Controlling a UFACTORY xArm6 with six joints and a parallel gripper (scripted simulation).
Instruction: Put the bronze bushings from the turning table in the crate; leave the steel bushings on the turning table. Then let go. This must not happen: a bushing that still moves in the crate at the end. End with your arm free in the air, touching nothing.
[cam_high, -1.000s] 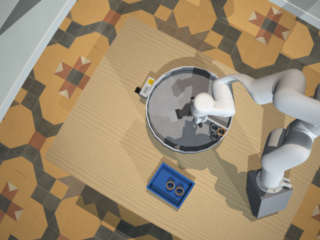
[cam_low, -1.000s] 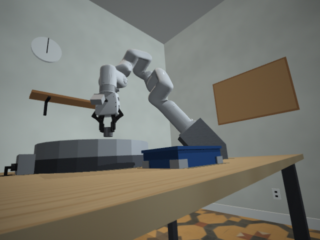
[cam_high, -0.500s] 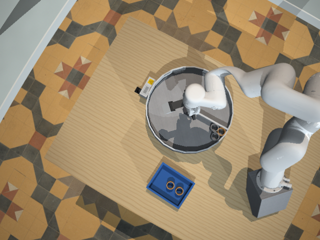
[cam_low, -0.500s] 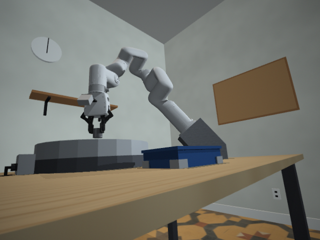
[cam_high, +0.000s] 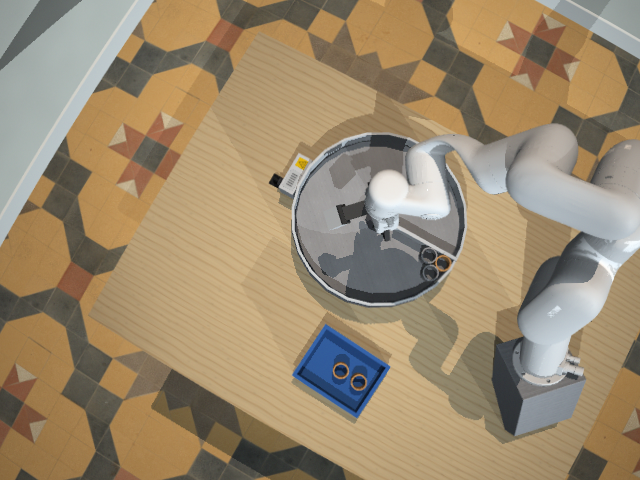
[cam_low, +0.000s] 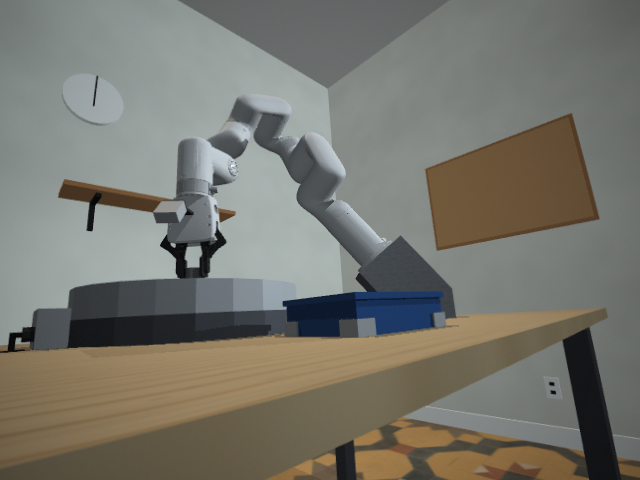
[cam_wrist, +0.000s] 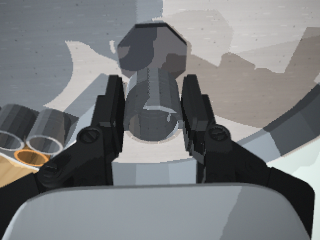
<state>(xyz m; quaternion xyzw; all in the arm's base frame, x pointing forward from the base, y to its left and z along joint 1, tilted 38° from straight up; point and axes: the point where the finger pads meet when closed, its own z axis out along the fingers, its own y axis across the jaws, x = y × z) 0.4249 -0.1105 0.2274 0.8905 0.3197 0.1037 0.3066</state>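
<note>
Right now my hand is 9 cm above the turning table, 1 cm to the left of it and 1 cm short of it. The rest, counted from my hand: blue crate 37 cm to the left, 11 cm below, 3 cm behind.
</note>
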